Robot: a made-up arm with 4 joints.
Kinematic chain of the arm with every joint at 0, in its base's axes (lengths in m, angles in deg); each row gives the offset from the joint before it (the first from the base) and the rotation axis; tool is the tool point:
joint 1: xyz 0 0 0.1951 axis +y
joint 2: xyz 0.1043 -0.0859 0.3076 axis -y
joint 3: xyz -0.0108 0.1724 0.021 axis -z
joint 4: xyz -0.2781 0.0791 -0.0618 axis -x
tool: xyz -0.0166 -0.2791 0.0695
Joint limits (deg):
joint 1: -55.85..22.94
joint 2: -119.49..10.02
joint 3: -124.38..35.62
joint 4: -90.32..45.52
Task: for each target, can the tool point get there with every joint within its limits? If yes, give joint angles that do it. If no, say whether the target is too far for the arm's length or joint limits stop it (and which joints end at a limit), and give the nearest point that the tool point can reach.
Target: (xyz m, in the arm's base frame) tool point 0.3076 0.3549 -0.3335
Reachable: no: joint limits stop it (at a limit: joint 1, joint 2, joint 4) | nearest point -0.0145 0.2255 0.0759 | short by 0.537 m
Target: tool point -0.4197 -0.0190 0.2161
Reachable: yes | joints -39.68 -42.06 -9.83 -75.97
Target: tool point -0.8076 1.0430 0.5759
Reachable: no: too far | nearest point -0.5913 0.2672 0.5304 | short by 0.807 m
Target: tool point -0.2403 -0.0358 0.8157
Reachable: yes | joints -47.98 -96.23 0.17 31.33
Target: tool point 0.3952 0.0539 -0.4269
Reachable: no: joint limits stop it (at a limit: joint 1, joint 3) | nearest point 0.2876 -0.0744 0.0921 | short by 0.545 m
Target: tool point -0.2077 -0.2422 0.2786
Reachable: yes | joints -45.14 -43.91 -52.23 -49.04
